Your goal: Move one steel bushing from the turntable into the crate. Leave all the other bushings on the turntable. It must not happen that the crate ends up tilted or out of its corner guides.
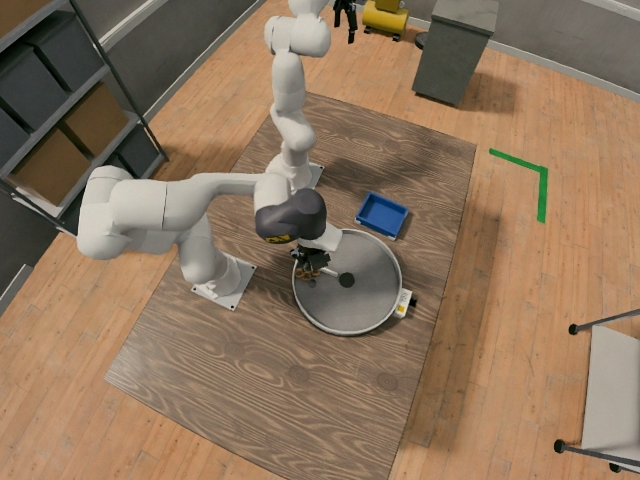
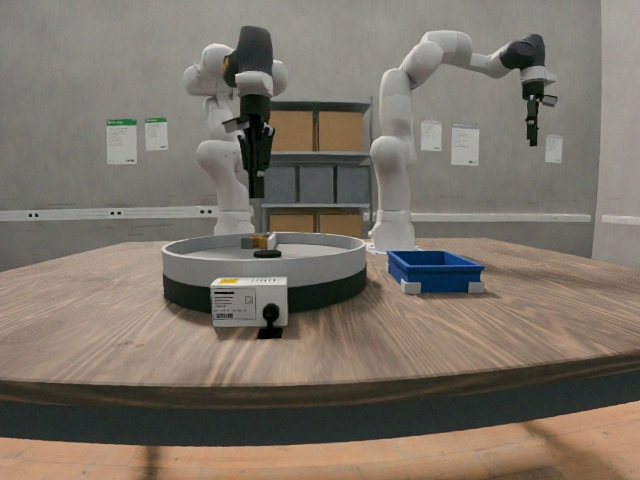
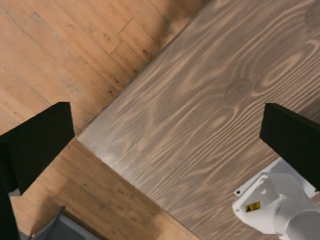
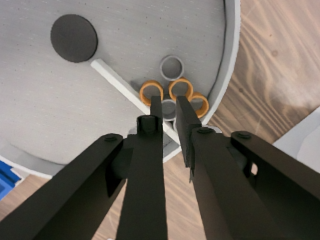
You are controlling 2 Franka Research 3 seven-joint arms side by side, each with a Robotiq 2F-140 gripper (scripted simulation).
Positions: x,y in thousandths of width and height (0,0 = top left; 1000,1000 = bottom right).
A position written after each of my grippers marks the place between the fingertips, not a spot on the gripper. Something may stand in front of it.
Note:
In view: my left gripper (image 2: 832,297), my right gripper (image 2: 401,414) and a blue crate (image 2: 677,582).
The blue crate is seen too in image 1 (image 1: 590,436). My left gripper is seen too in image 3 (image 3: 527,498). My right gripper also shows in image 4 (image 4: 527,465). Image 3 does not show the blue crate: it is out of frame.

